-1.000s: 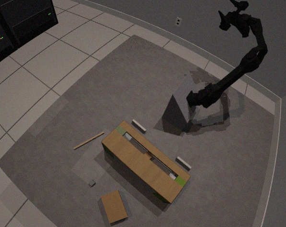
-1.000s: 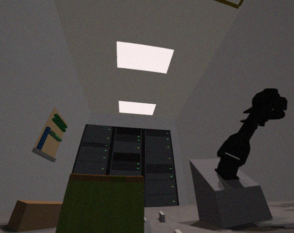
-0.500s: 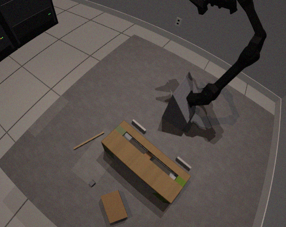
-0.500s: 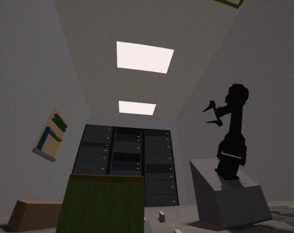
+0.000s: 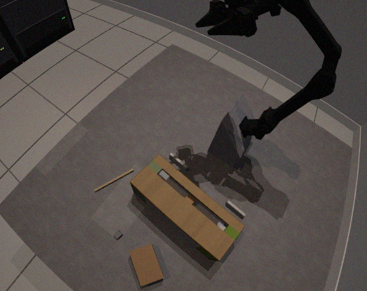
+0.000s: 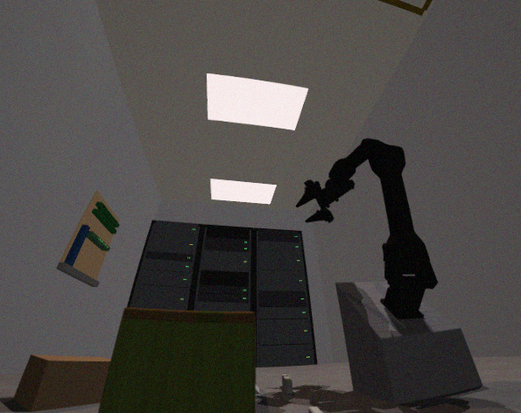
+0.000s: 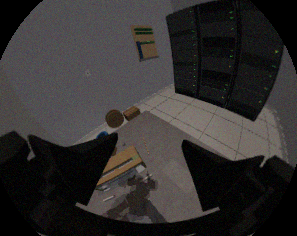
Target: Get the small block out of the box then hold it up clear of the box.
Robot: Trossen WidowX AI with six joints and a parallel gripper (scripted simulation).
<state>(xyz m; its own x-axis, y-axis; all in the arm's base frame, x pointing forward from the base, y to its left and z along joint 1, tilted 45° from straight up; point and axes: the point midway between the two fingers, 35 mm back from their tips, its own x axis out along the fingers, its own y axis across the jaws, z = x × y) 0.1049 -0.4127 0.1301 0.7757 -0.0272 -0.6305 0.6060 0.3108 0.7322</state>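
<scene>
The long wooden box lies 460 mm below my gripper tip, 220 mm ahead of it and 210 mm to the left of it. Round my gripper tip: grey cube: 510 mm below, 480 mm ahead, 70 mm to the left; block: 430 mm below, 230 mm ahead, 200 mm to the left; thin wooden stick: 520 mm below, 330 mm ahead, 80 mm to the right.
</scene>
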